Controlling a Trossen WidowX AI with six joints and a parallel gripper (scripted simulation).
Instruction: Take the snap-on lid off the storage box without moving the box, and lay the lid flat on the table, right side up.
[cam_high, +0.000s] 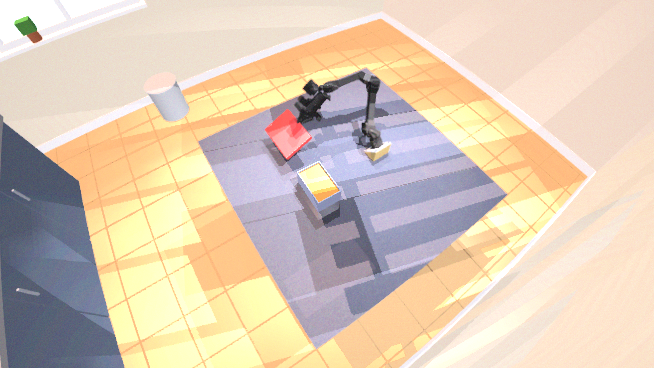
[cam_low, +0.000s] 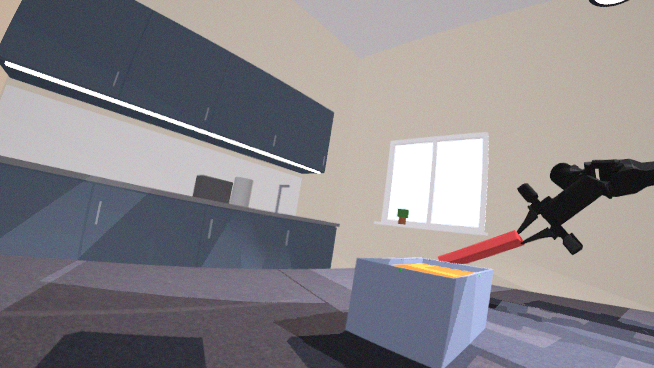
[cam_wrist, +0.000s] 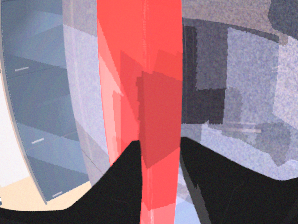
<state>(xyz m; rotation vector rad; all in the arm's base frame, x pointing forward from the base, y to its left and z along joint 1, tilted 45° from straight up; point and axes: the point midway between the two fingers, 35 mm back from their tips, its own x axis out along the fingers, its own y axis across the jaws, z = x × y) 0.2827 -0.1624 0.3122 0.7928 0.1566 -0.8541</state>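
My gripper tip is 70 mm short of the lid, 30 mm above it and 10 mm to the left of it. The rest, counted from my gripper tip: storage box (320 mm to the left, 140 mm ahead, 110 mm below).
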